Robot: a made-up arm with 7 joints.
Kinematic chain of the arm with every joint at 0, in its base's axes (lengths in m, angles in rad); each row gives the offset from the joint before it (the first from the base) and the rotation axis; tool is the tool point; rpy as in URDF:
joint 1: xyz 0 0 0.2 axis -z
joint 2: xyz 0 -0.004 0.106 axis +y
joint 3: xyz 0 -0.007 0.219 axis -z
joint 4: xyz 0 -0.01 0.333 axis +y
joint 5: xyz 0 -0.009 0.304 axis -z
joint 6: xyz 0 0 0.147 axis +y
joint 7: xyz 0 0 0.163 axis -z
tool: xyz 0 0 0 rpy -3.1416 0 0
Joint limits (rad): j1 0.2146..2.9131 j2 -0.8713..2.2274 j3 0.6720..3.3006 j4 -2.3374..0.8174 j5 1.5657..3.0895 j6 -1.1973..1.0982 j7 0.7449..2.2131
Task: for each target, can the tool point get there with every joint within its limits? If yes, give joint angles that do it. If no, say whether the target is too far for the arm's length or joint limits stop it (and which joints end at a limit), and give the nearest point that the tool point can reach.
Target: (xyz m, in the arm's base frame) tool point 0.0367 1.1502 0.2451
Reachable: no: joint limits stop it (at a limit: joint 2, joint 3) | nearest point 0.0294 0.9227 0.3901 | short by 0.270 m
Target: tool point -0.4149 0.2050 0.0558
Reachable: no: joint limits stop it (at a limit: joint 1, joint 2, joint 3) | nearest point -0.3932 0.2233 0.1133 | short by 0.064 m
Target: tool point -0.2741 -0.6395 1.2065
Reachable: yes | joints 2.2859 0.5868 1.7197 -0.3956 1.7393 -0.2416 1.8589
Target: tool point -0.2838 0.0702 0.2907
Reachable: no: joint limits stop it (at a limit: joint 1, joint 3, joint 4, joint 6) | nearest point -0.2950 0.1558 0.2892 | short by 0.086 m
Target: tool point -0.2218 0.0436 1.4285
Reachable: yes | joints 0.5983 -0.0191 2.7542 0.2706 2.6739 -0.2867 1.4350
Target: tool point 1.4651 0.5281 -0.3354
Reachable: no: too far | nearest point 0.9690 0.2026 -0.1334 | short by 0.627 m
